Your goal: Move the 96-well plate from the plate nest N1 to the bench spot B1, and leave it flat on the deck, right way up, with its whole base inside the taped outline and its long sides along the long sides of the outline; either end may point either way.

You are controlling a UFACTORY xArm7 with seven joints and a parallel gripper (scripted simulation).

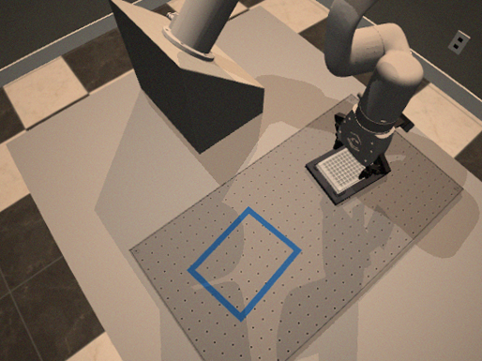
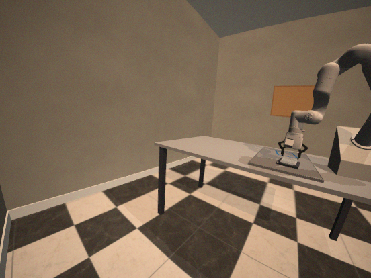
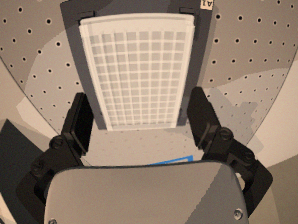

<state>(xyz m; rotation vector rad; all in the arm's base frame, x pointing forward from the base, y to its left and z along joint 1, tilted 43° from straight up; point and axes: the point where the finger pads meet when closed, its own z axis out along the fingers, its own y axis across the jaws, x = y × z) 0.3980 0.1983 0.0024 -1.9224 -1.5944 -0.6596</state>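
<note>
The white 96-well plate lies 40 mm below my hand. The rest, counted from my hand: plate nest: 50 mm below.
</note>
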